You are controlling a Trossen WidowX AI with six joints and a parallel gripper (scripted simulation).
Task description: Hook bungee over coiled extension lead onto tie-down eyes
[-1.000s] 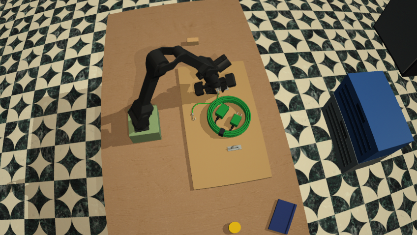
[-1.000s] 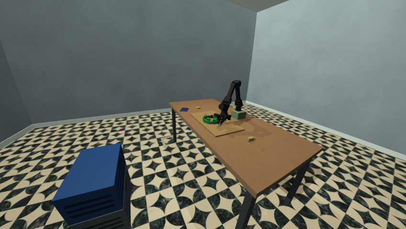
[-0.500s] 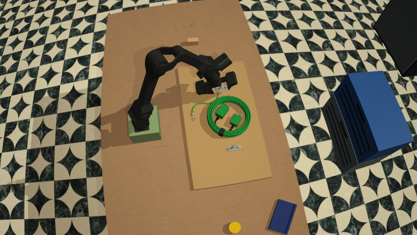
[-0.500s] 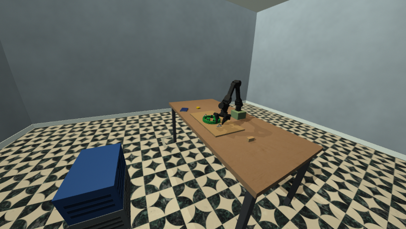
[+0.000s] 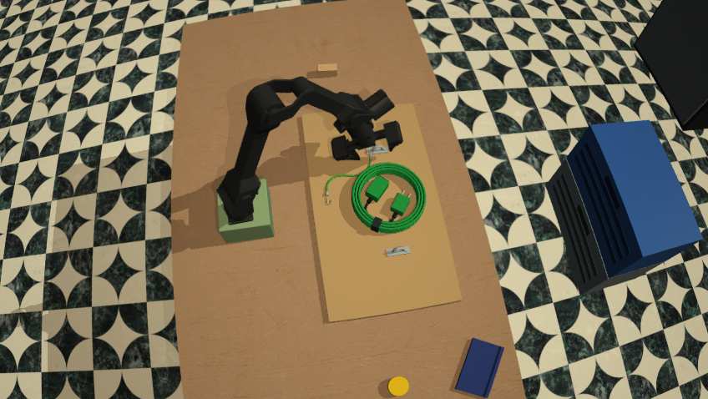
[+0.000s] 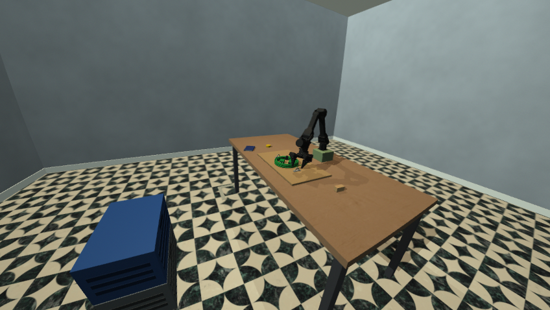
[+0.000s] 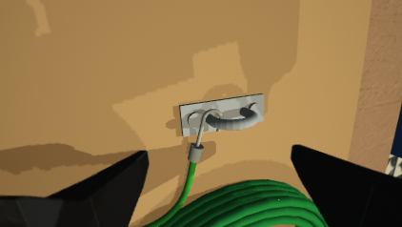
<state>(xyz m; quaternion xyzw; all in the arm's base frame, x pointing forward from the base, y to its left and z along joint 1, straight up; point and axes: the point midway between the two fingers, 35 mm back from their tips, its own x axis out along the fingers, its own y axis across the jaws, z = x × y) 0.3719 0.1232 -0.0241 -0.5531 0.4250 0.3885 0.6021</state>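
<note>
Now: the board 20 mm behind my hand, 130 mm to the right of it and 50 mm below it. Round my hand: small wooden block: 60 mm behind, 350 mm to the left, 50 mm below; then yellow disc: 80 mm behind, 630 mm to the right, 50 mm below.
</note>
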